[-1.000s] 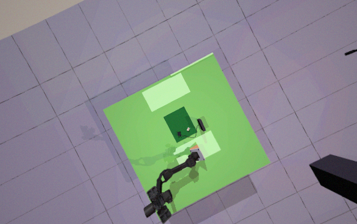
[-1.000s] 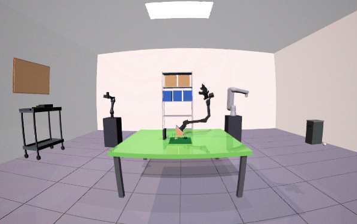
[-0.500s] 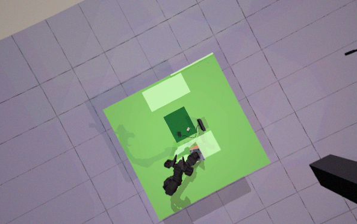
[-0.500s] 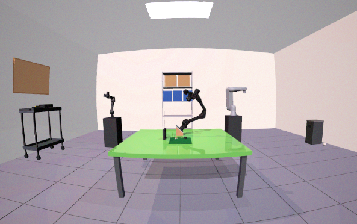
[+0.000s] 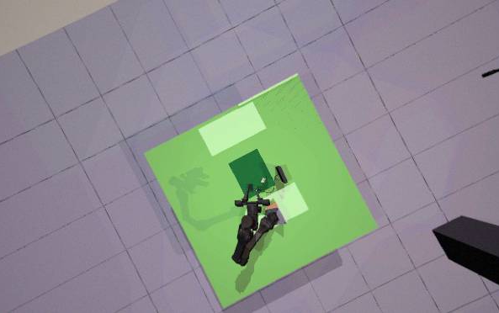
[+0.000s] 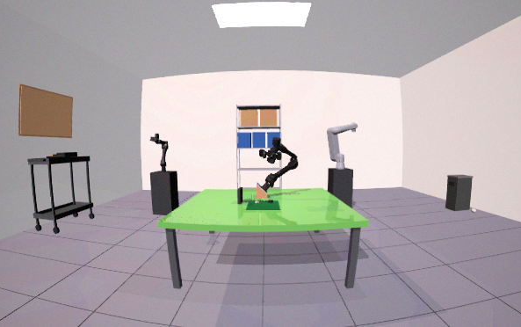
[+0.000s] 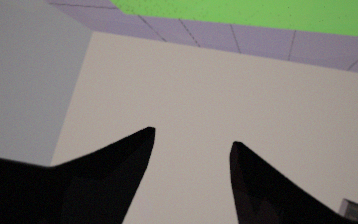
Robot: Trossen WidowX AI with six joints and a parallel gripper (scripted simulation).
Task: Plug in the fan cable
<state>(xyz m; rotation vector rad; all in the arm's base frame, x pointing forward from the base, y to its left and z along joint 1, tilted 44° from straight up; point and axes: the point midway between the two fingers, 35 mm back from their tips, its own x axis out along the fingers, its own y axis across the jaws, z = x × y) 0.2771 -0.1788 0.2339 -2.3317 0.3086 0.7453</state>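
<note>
Right now my gripper tip is 40 mm past the dark fan plug, 30 mm to the right of it and 340 mm above it. From my gripper tip the other things lie so: dark green board (30 mm ahead, 20 mm to the right, 370 mm below); white four-pin header (50 mm behind, 70 mm to the right, 350 mm below); fan (60 mm behind, 200 mm to the right, 300 mm below).
</note>
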